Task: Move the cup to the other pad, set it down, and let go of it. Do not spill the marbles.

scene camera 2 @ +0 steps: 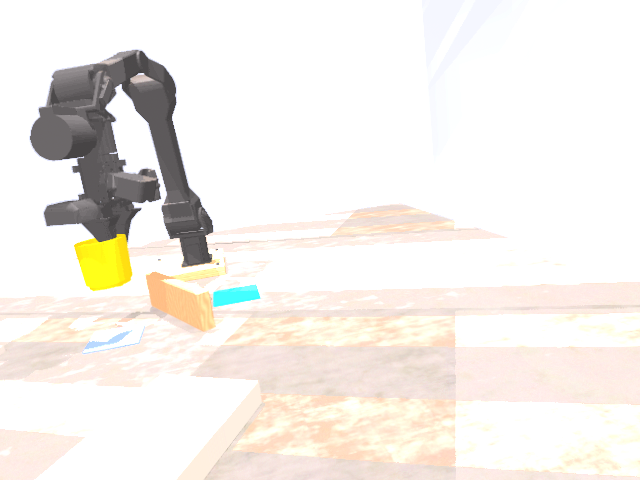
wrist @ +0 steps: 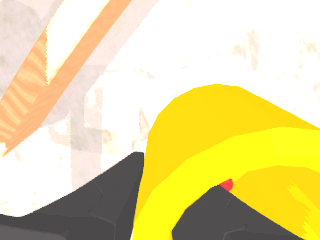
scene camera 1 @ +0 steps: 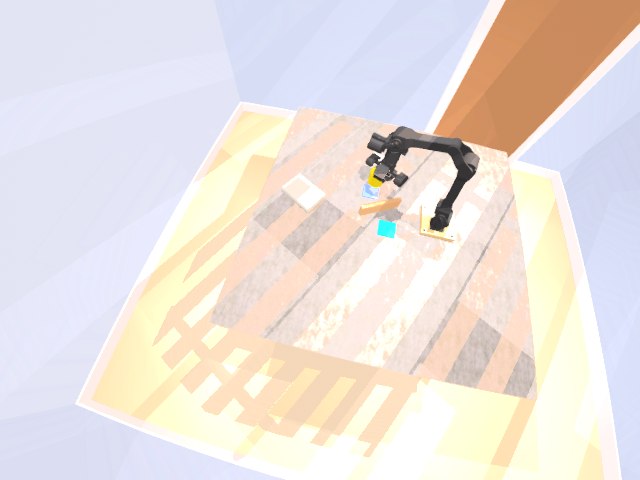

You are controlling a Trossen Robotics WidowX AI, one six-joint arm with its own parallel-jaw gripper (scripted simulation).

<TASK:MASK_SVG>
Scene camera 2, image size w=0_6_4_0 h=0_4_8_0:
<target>my gripper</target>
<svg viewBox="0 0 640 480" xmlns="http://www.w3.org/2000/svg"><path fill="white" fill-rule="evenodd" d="M155 169L140 169L137 175L135 173L126 173L123 169L124 166L127 166L126 159L119 160L118 153L76 158L77 166L71 166L72 173L80 173L84 194L78 195L79 200L65 201L46 206L43 211L46 226L82 224L98 243L117 238L117 234L125 234L128 243L131 220L142 209L142 207L134 208L132 202L145 203L146 201L153 202L161 199L159 189L161 184Z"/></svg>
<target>yellow cup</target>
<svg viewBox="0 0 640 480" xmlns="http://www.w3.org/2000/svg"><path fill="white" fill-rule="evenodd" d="M125 234L117 234L117 238L98 243L95 238L74 245L84 281L91 290L108 290L123 287L131 281L132 270Z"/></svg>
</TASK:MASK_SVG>
